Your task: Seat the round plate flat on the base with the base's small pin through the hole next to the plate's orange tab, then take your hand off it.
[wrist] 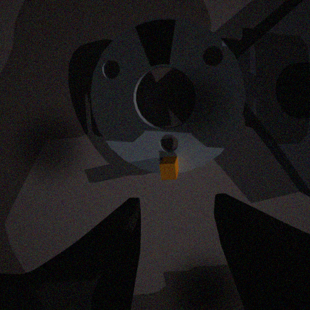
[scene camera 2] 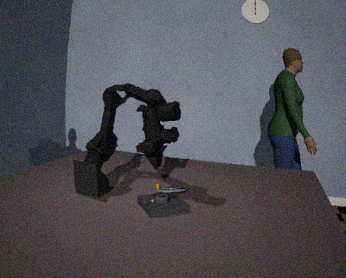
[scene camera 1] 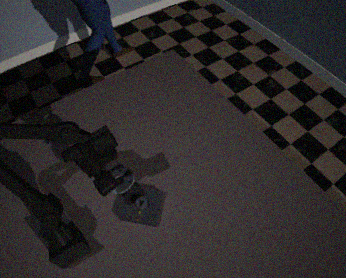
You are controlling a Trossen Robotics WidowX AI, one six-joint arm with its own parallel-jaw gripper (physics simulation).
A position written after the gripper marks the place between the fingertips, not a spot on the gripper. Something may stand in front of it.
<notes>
In view: the gripper (scene camera 2: pixel 157 168), a round grey plate (wrist: pixel 174 42) and a dark square base (scene camera 1: pixel 148 216).
The gripper shows as well in the wrist view (wrist: pixel 177 205) and in scene camera 1 (scene camera 1: pixel 104 178).
</notes>
